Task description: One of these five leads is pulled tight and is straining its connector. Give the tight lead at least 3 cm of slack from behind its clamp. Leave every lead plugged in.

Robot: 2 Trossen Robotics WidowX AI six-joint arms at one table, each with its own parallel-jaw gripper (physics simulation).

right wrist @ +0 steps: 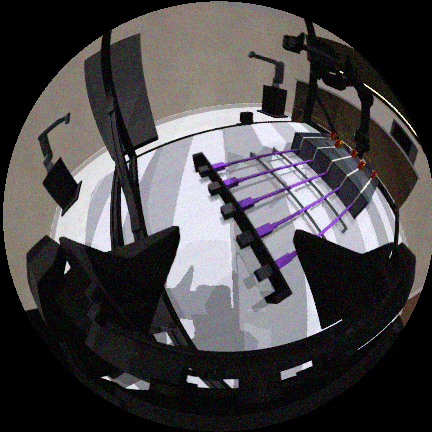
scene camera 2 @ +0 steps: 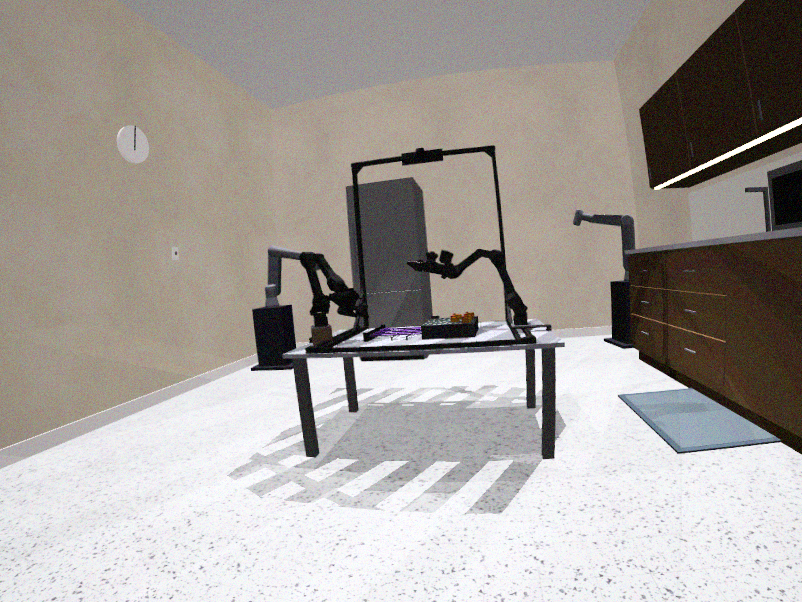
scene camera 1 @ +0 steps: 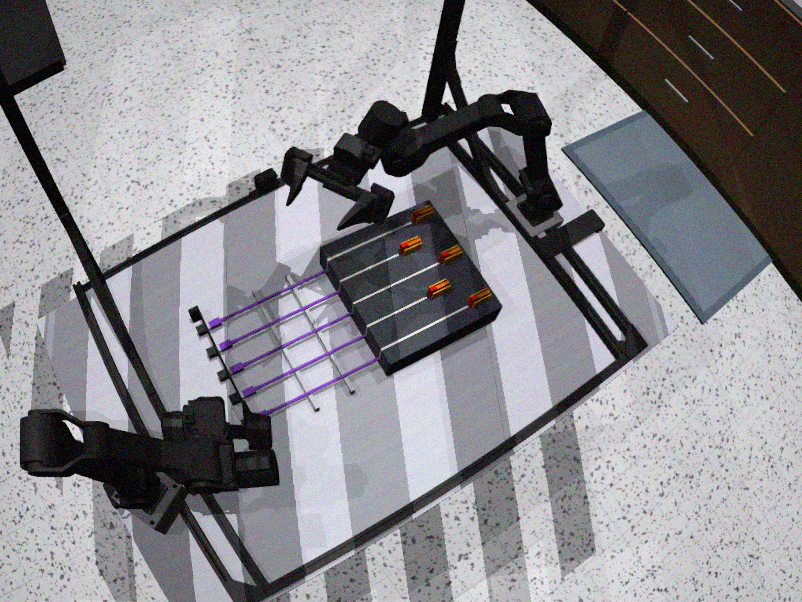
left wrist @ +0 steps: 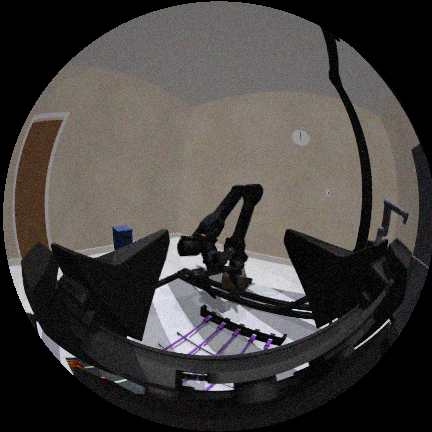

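Pixels of known places: left gripper, fingertip midpoint: [scene camera 2: 410, 263] [scene camera 1: 312, 216] [left wrist: 228, 235]; right gripper, fingertip midpoint: [right wrist: 239, 234] [scene camera 2: 362, 317] [left wrist: 227, 294]; left arm's base, link origin: [scene camera 2: 521, 324] [scene camera 1: 535, 211]; right arm's base, link origin: [scene camera 2: 320, 326] [scene camera 1: 145, 491].
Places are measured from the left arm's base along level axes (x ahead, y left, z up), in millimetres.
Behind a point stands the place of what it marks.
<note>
Five purple leads [scene camera 1: 294, 341] {y 12, x 603, z 2 mm} [right wrist: 285, 189] {y 12, x 642, z 1 mm} run from purple plugs at a black connector bar [scene camera 1: 195, 314] {y -133, x 752, z 8 mm} [right wrist: 284, 292] {y 145, x 759, z 20 mm} to a dark box [scene camera 1: 446, 336] {y 158, x 361, z 41 mm} [scene camera 2: 440, 331] {y 156, x 389, z 11 mm}. White lines on the box top end at orange clamps, one of them [scene camera 1: 480, 297] {y 131, x 268, z 64 mm} at the lower right. The purple stretches look nearly straight; I cannot tell which is tight. My left gripper [scene camera 1: 314, 214] {y -20, x 544, z 347 mm} is open and empty, high beyond the box's upper-left corner. My right gripper [scene camera 1: 253, 449] [right wrist: 239, 234] {y 80, x 791, z 92 mm} is open and empty above the bar's lower end, partly hiding the lowest lead's plug in scene camera 1.
Two thin grey rods, one of them [scene camera 1: 304, 385] {y 96, x 630, z -3 mm} nearer the bar, cross the leads. A black frame with tall posts [scene camera 1: 442, 64] {y -329, x 62, z 196 mm} surrounds the table. A small black block [scene camera 1: 265, 179] {y -336, x 489, z 31 mm} sits at the upper frame edge. Dark shadow stripes cover parts of the table.
</note>
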